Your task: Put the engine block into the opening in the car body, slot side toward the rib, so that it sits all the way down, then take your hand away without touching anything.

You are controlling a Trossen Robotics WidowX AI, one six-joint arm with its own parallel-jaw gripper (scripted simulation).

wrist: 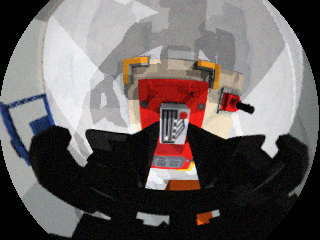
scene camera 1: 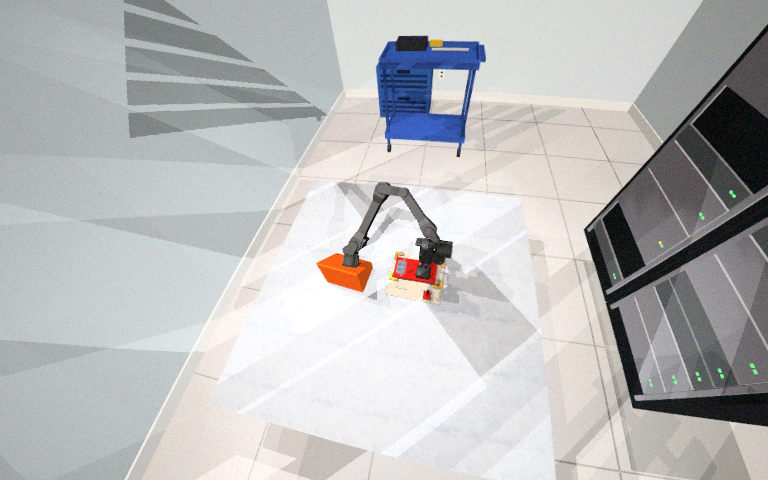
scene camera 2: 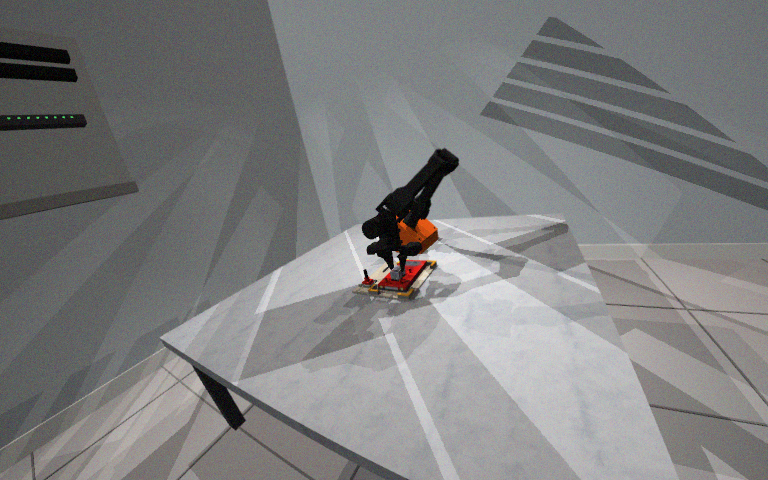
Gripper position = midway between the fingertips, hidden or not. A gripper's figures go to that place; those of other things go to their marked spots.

Scene:
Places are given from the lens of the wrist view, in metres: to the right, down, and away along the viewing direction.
my gripper (wrist: 173, 125): 0.02, 0.01, 0.10
grey engine block (wrist: 173, 118): 0.02, 0.00, 0.09

